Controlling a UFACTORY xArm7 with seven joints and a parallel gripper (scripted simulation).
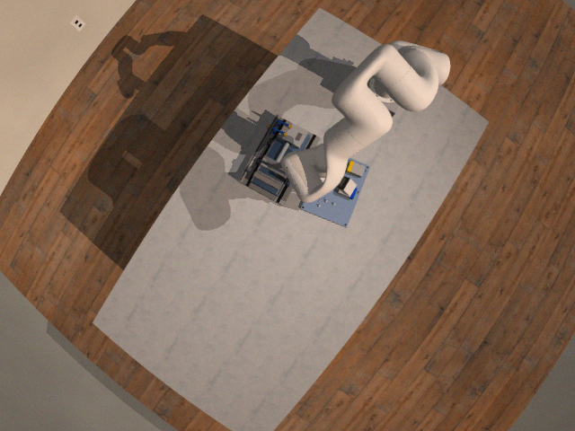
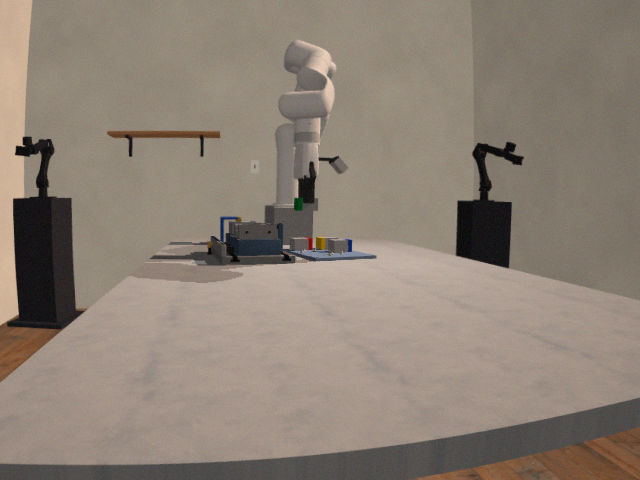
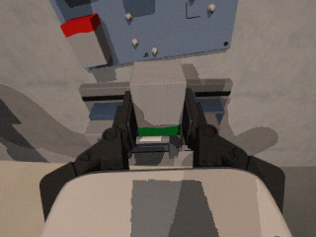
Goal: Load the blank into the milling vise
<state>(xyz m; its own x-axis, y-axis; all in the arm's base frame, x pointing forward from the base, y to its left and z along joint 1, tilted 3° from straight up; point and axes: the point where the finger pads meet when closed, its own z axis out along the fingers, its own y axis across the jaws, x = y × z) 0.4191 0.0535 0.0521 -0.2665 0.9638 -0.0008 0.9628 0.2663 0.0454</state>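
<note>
Right now my hand is 13 cm to the left of the fixed jaw, 13 cm short of it and 9 cm above it. Round my hand: red-ended blank 15 cm below, 10 cm behind, 1 cm to the right; work stop rod 9 cm to the right, 9 cm ahead, 8 cm below; green-ended blank 2 cm below.
</note>
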